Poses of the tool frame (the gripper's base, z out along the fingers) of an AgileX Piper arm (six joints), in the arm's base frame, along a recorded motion.
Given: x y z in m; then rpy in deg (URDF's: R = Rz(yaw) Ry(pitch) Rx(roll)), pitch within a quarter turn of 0, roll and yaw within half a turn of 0.
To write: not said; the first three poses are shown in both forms.
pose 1, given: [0.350, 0.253, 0.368, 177.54, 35.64, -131.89]
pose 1, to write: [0.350, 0.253, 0.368, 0.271, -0.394, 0.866, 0.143]
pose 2, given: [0.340, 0.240, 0.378, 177.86, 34.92, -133.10]
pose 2, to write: [0.340, 0.240, 0.378, 0.268, -0.385, 0.873, 0.136]
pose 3, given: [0.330, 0.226, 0.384, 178.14, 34.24, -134.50]
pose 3, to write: [0.330, 0.226, 0.384, 0.265, -0.374, 0.879, 0.128]
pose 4, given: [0.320, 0.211, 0.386, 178.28, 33.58, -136.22]
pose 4, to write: [0.320, 0.211, 0.386, 0.263, -0.361, 0.887, 0.121]
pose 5, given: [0.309, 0.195, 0.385, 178.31, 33.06, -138.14]
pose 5, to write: [0.309, 0.195, 0.385, 0.261, -0.346, 0.894, 0.115]
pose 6, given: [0.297, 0.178, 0.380, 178.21, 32.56, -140.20]
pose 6, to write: [0.297, 0.178, 0.380, 0.258, -0.331, 0.901, 0.110]
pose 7, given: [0.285, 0.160, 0.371, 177.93, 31.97, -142.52]
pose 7, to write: [0.285, 0.160, 0.371, 0.255, -0.314, 0.909, 0.105]
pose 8, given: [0.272, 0.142, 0.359, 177.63, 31.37, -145.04]
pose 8, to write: [0.272, 0.142, 0.359, 0.252, -0.294, 0.916, 0.100]
